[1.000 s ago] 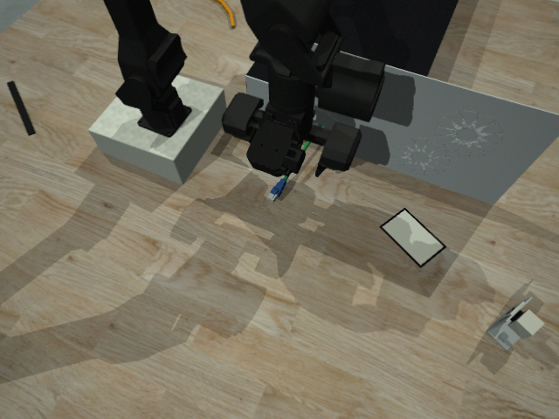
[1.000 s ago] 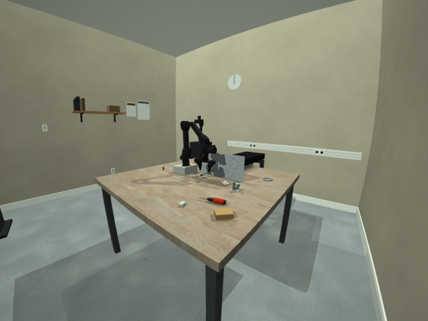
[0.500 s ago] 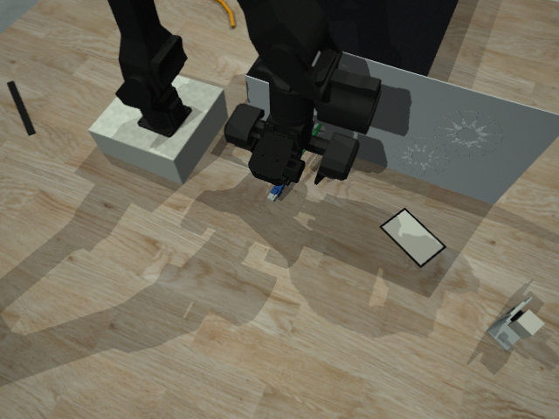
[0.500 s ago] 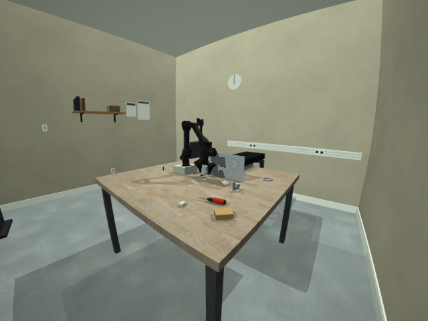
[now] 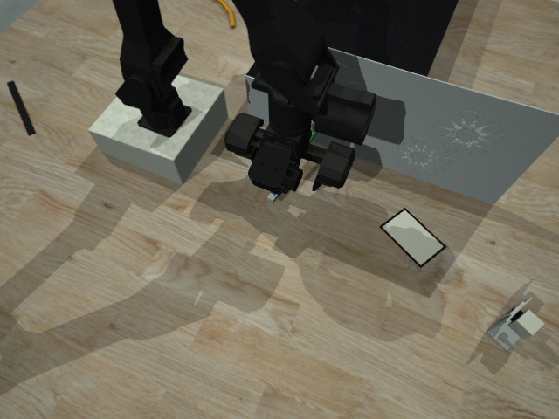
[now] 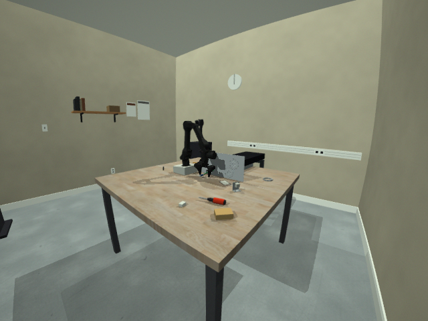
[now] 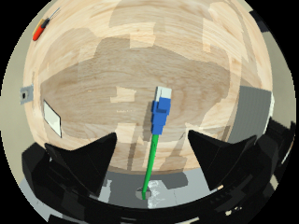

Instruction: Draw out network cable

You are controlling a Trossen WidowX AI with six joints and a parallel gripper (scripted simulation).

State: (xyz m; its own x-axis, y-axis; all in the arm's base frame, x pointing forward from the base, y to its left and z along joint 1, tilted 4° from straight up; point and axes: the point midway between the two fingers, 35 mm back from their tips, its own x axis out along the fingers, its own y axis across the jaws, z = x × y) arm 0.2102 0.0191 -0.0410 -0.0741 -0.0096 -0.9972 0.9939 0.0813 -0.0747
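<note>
The white rectangle is 21 cm ahead of my hand and 4 cm below it. Round my hand: screwdriver: 36 cm ahead, 32 cm to the right, 3 cm below; orange cable: 37 cm behind, 33 cm to the left, 4 cm below; blue plug: 3 cm to the right, 2 cm below.
</note>
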